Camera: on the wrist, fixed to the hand. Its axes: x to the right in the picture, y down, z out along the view.
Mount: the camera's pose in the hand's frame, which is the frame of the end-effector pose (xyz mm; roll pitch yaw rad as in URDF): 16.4 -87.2 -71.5 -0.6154 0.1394 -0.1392
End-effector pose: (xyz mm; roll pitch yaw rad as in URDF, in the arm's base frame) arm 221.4 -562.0 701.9 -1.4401 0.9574 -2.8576
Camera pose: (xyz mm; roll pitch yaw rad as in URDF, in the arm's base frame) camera 128.7 -503.4 732.9 -2.2263 0.8241 -3.0888
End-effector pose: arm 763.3 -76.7 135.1 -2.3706 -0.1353 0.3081
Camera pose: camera 760.5 -64.2 248.3 -2.9767 -0.3320 0.3099
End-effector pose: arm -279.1 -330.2 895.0 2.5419 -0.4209 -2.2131
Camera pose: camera -195.7 -406.3 910.7 1.8454 -0.4496 -1.9984
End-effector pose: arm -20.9 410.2 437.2 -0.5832 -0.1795 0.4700
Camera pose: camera 46.1 318.5 428.7 -1.1583 -0.1358 0.2758
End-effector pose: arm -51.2 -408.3 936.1 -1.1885 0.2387 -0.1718
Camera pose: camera -39.8 -510.6 984.9 -1.8305 0.1590 -0.3553
